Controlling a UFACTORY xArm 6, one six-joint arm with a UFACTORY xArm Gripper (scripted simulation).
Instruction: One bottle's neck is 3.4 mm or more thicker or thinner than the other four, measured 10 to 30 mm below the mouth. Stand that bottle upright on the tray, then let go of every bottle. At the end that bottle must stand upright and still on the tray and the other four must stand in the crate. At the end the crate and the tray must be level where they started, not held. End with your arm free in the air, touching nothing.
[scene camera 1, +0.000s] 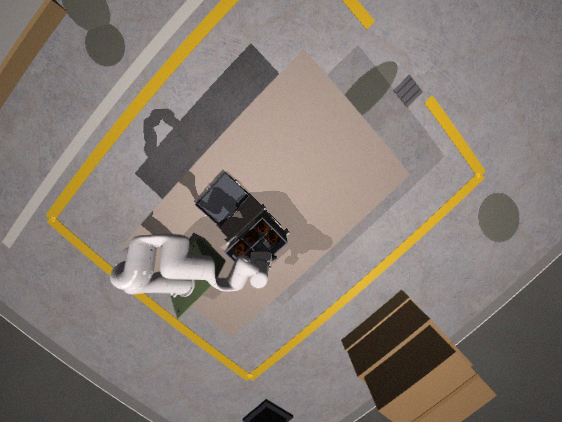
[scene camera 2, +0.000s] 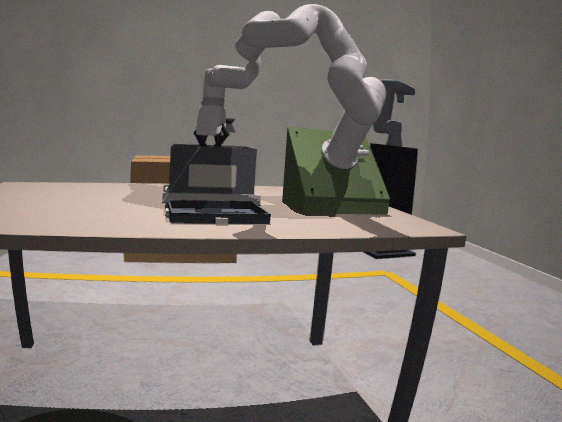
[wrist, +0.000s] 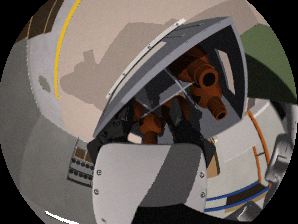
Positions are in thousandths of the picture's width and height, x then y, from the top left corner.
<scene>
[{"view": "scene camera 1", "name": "flat dark tray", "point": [391, 480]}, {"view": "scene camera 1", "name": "dark crate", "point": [465, 582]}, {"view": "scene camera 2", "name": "gripper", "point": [373, 368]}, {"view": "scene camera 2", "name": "flat dark tray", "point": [325, 501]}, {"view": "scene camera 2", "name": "dark crate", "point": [344, 402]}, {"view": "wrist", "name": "gripper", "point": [512, 467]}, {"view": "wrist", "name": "dark crate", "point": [542, 391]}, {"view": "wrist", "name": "bottle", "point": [649, 297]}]
</scene>
